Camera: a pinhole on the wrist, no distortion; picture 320 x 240 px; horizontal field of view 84.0 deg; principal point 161.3 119.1 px. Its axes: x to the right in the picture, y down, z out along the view. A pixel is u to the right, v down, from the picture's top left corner.
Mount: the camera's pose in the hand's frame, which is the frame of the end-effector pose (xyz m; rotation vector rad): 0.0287 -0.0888 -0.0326 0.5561 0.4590 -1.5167
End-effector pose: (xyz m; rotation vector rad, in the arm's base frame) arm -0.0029 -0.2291 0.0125 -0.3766 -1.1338 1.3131
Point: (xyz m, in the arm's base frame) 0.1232 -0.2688 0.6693
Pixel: 256 203
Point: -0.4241 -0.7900 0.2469
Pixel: 37 20
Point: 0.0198 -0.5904 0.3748
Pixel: 184 51
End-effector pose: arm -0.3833 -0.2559 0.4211 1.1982 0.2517 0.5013
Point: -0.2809 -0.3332 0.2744
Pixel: 190 144
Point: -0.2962 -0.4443 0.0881
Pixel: 273 80
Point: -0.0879 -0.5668 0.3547
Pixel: 99 161
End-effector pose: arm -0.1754 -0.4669 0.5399 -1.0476 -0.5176 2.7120
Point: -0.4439 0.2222 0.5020
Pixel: outside the picture
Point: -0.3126 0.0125 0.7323
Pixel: 288 176
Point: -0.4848 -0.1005 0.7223
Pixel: 197 218
